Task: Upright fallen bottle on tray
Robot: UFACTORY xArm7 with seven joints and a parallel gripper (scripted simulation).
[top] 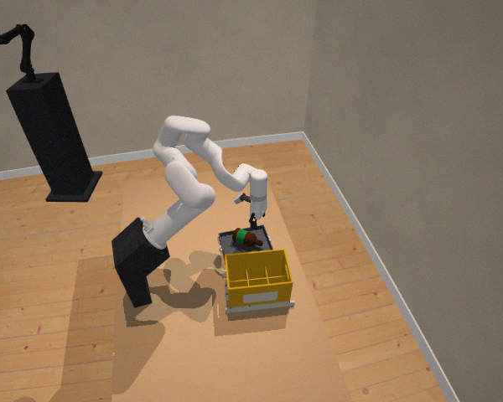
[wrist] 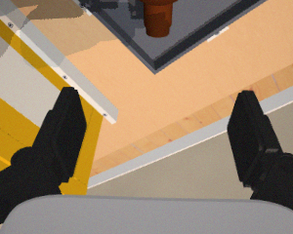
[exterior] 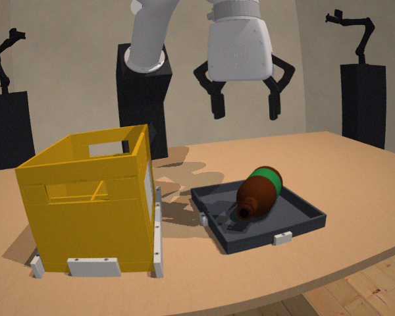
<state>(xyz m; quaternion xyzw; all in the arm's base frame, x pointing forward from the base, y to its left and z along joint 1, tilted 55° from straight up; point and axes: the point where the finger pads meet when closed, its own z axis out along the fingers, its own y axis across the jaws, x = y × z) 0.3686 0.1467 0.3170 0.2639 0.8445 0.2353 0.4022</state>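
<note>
Right now the bottle is 160 mm below my hand, 40 mm behind it and 20 mm to the left of it. The rest, counted from my hand: yellow crate (260 mm to the right, 120 mm below); tray (190 mm below, 60 mm behind, 20 mm to the left).
</note>
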